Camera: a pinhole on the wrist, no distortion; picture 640 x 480 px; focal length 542.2 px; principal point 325.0 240.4 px. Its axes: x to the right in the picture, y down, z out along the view. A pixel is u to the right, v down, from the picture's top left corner.
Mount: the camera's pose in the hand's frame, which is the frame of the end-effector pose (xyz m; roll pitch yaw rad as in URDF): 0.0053 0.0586 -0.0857 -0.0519 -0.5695 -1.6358
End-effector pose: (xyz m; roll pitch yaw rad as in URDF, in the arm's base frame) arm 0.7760 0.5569 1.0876 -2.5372 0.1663 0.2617
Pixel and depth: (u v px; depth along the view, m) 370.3 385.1 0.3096
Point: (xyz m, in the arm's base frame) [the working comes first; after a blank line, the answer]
In the camera's frame: 0.0259 0.0826 0.3096

0.8558 0.5214 0.8098
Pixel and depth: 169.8 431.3 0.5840
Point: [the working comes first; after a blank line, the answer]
In the camera's frame: -0.1672 0.2056 0.5840

1.0075 0.3802 0.5187
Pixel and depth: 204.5 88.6 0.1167
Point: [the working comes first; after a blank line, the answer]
In the camera's frame: -0.0259 -0.0327 0.1167

0.7789 0.4335 1.0086
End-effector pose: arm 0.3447 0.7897 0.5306 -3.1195 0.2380 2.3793
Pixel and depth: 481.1 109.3 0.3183
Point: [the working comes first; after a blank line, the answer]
In the camera's frame: 0.0916 -0.0770 0.3183

0.5255 0.8293 0.3106
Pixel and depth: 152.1 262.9 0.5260
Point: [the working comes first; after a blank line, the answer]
In the camera's frame: -0.1677 0.0218 0.5260

0.6605 1.1414 0.2433
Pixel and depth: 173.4 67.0 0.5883
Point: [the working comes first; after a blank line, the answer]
In the camera's frame: -0.1645 -0.1881 0.5883

0.8482 1.0294 0.2287
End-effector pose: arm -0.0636 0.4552 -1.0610 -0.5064 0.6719 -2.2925
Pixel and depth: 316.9 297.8 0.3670
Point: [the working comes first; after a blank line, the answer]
In the camera's frame: -0.0055 0.0389 0.3670

0.1168 0.1616 -1.0560
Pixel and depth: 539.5 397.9 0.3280
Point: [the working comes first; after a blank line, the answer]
In the camera's frame: 0.1298 0.0953 0.3280

-0.0261 0.1566 -1.0054
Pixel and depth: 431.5 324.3 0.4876
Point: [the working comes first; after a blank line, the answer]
In the camera's frame: 0.0958 0.0755 0.4876

0.0755 0.0332 -0.9668
